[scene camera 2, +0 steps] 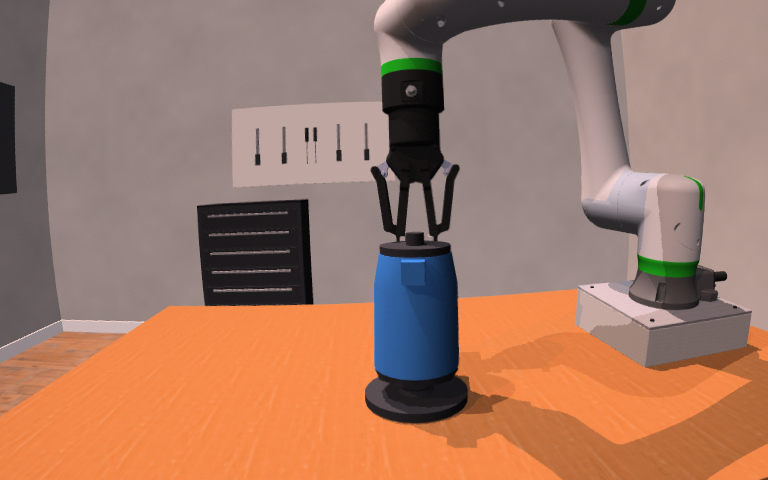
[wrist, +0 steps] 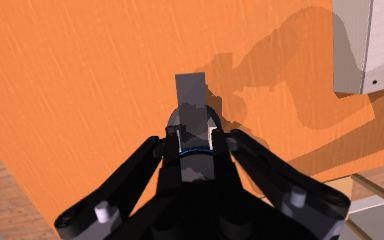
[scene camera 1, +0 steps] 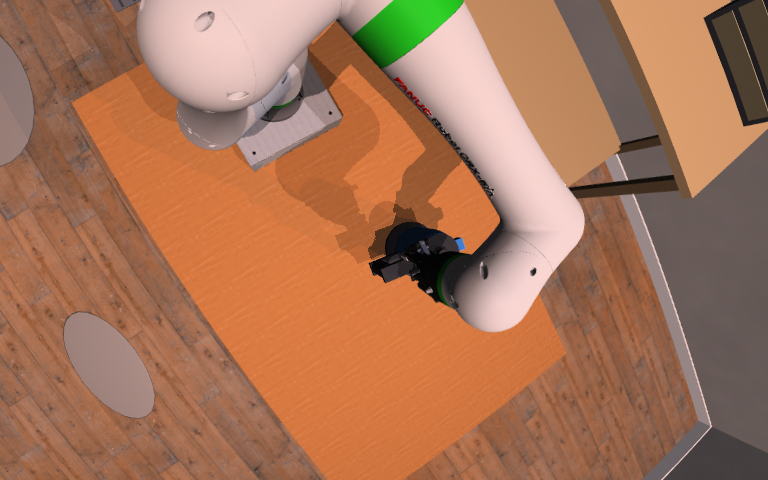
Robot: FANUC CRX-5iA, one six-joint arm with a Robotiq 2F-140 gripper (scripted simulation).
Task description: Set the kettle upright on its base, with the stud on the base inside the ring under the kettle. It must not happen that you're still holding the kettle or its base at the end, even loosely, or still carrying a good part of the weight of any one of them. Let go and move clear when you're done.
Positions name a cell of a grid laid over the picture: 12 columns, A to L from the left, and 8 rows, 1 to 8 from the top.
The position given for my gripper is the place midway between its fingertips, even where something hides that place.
I see my gripper (scene camera 1: G5), a blue kettle (scene camera 2: G6) and a round black base (scene camera 2: G7).
The blue kettle also shows in scene camera 1 (scene camera 1: G5). My gripper is seen too in the wrist view (wrist: G5).
